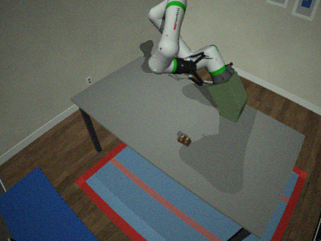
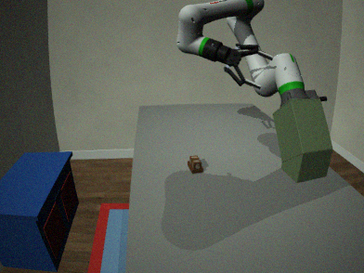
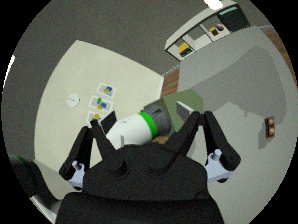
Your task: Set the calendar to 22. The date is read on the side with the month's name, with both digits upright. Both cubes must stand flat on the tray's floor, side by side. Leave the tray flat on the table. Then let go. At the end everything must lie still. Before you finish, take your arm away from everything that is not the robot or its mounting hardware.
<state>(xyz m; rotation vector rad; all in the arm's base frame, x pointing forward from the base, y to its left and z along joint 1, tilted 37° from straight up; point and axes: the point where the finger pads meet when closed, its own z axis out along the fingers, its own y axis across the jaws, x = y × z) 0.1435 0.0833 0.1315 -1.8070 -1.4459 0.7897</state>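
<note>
My gripper is now 28 cm short of the tray, 5 cm to the right of it and 38 cm above it.
</note>
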